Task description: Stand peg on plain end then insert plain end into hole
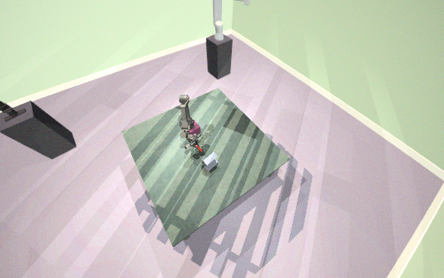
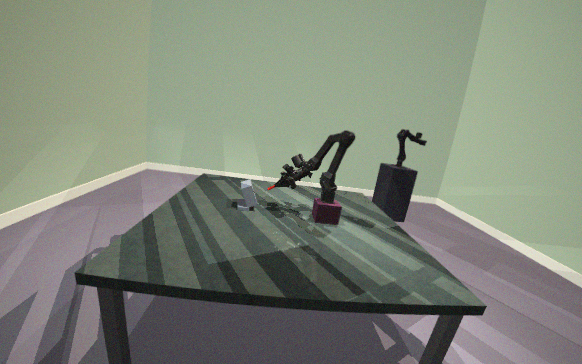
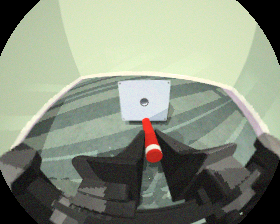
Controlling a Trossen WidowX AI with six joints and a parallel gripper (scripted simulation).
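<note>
My gripper tip is 130 mm short of the grey sloped panel, 50 mm above it and 20 mm to the right of it. Round my gripper tip: red peg (10 mm behind, 10 mm above).
</note>
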